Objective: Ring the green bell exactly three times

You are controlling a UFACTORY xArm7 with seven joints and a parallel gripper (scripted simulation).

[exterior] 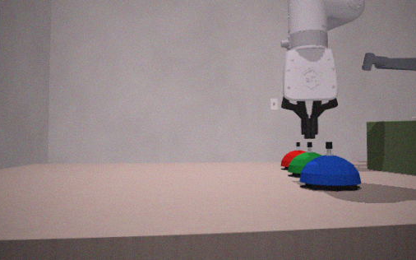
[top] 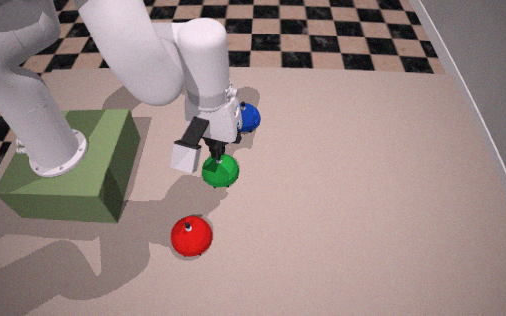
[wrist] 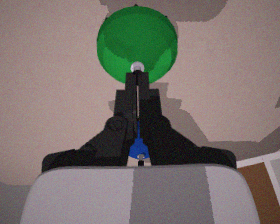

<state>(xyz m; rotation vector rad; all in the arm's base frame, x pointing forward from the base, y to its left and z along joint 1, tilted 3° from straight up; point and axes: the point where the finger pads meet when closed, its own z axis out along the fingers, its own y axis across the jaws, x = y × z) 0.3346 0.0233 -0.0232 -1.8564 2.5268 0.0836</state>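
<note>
The green bell is 50 mm below my hand. From my hand the other things lie so: red bell: 160 mm to the right, 50 mm below, 50 mm behind; then blue bell: 160 mm to the left, 50 mm below, 50 mm ahead.
</note>
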